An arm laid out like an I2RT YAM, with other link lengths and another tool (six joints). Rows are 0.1 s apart.
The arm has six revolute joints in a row. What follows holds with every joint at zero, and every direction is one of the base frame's. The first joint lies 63.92 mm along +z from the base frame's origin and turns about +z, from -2.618 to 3.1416 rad. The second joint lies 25.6 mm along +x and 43.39 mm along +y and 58.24 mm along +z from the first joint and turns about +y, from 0 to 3.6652 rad. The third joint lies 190.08 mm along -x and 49.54 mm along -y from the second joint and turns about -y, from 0 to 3.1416 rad. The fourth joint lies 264.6 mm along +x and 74.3 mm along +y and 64.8 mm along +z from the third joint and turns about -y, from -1.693 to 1.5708 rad. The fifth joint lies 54.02 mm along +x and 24.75 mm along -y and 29.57 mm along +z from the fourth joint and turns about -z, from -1.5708 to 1.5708 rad. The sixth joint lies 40.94 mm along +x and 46.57 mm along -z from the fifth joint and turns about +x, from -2.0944 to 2.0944 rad. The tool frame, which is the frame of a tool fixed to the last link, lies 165 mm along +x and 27 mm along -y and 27 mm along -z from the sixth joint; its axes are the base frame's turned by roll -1.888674, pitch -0.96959 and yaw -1.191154 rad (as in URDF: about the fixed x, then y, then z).
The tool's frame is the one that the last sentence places.
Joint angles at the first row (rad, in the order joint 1, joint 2, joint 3, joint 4, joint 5, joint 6):
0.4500, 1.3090, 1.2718, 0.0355, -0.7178, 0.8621
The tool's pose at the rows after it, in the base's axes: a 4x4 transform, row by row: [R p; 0 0 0 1], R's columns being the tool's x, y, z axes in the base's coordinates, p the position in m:
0.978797 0.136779 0.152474 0.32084; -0.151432 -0.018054 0.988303 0.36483; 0.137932 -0.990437 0.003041 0.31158; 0 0 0 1
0.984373 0.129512 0.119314 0.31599; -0.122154 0.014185 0.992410 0.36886; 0.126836 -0.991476 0.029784 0.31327; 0 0 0 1
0.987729 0.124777 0.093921 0.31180; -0.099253 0.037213 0.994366 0.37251; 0.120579 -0.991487 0.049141 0.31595; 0 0 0 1
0.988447 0.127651 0.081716 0.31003; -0.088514 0.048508 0.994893 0.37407; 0.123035 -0.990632 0.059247 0.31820; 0 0 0 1
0.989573 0.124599 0.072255 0.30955; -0.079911 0.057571 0.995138 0.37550; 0.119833 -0.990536 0.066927 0.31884; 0 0 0 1
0.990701 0.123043 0.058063 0.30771; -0.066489 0.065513 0.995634 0.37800; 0.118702 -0.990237 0.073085 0.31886; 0 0 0 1
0.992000 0.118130 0.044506 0.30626; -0.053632 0.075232 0.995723 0.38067; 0.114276 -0.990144 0.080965 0.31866; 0 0 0 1
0.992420 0.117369 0.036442 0.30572; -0.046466 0.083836 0.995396 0.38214; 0.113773 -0.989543 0.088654 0.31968; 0 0 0 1
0.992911 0.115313 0.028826 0.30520; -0.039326 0.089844 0.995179 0.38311; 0.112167 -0.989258 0.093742 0.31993; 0 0 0 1
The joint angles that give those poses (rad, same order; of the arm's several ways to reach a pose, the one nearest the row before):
0.4528, 1.3145, 1.2650, 0.0933, -0.7552, 0.8989
0.4528, 1.3184, 1.2486, 0.1488, -0.7870, 0.9413
0.4561, 1.3236, 1.2435, 0.1864, -0.8076, 0.9724
0.4572, 1.3265, 1.2427, 0.2064, -0.8176, 0.9848
0.4571, 1.3335, 1.2433, 0.2243, -0.8262, 0.9986
0.4604, 1.3411, 1.2431, 0.2423, -0.8363, 1.0096
0.4636, 1.3507, 1.2426, 0.2643, -0.8455, 1.0254
0.4648, 1.3571, 1.2434, 0.2822, -0.8512, 1.0375
0.4648, 1.3623, 1.2433, 0.2960, -0.8580, 1.0474

